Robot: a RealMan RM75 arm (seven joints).
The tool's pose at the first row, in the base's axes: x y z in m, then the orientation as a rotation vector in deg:
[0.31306, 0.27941, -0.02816, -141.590, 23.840, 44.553]
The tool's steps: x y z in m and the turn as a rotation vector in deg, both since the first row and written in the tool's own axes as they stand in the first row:
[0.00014, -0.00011, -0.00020, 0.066, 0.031, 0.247]
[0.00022, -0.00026, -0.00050, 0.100, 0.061, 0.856]
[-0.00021, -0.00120, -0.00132, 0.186, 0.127, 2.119]
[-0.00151, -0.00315, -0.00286, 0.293, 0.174, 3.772]
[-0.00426, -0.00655, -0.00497, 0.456, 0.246, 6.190]
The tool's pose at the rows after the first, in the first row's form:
[0.31331, 0.27937, -0.02806, -141.537, 24.183, 44.590]
[0.31357, 0.27932, -0.02784, -141.501, 24.975, 44.786]
[0.31399, 0.27969, -0.02665, -141.403, 26.626, 45.180]
[0.31448, 0.28061, -0.02405, -141.238, 28.772, 45.739]
[0.31469, 0.28260, -0.01962, -140.944, 31.919, 46.539]

